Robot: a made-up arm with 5 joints.
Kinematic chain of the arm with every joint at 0, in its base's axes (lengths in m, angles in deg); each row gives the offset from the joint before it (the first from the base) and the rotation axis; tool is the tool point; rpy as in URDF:
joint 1: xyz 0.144 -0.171 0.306 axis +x
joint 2: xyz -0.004 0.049 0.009 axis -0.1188 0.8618 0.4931
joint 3: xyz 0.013 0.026 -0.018 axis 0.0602 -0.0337 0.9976
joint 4: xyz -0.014 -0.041 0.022 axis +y
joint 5: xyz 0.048 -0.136 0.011 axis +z
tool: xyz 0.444 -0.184 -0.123 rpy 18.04 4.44 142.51
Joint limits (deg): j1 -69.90..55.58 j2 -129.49..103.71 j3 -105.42..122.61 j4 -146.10..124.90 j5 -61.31..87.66
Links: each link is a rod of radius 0.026 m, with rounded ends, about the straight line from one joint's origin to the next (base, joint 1, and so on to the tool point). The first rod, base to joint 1, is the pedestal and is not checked.
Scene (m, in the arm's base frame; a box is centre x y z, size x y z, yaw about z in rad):
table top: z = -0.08
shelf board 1: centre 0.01 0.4 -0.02 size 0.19 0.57 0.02 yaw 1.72
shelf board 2: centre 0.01 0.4 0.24 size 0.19 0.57 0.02 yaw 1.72
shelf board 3: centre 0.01 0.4 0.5 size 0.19 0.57 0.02 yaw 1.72
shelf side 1: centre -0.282 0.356 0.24 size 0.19 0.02 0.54 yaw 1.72
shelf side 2: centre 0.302 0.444 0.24 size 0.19 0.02 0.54 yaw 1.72
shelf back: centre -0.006 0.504 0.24 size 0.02 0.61 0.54 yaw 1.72
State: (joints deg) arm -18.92 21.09 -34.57 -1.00 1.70
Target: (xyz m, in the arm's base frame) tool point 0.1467 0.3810 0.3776
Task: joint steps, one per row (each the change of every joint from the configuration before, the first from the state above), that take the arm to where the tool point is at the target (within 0.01 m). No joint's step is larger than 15 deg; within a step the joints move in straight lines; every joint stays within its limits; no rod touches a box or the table.
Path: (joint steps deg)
1: 9.71 0.28 11.28 2.04 14.33
2: 9.71 0.28 11.27 2.03 14.32
3: 9.72 0.28 11.28 2.04 14.33
4: 9.71 0.28 11.28 2.03 14.33
5: 9.71 0.28 11.28 2.04 14.32
6: 9.71 0.28 11.27 2.03 14.33
7: -7.66 9.68 -1.29 -9.91 -11.03
8: -7.66 9.68 -1.30 -9.92 -11.04
9: 7.26 8.38 4.84 2.13 -10.99
10: 7.26 8.38 4.85 2.12 -10.99

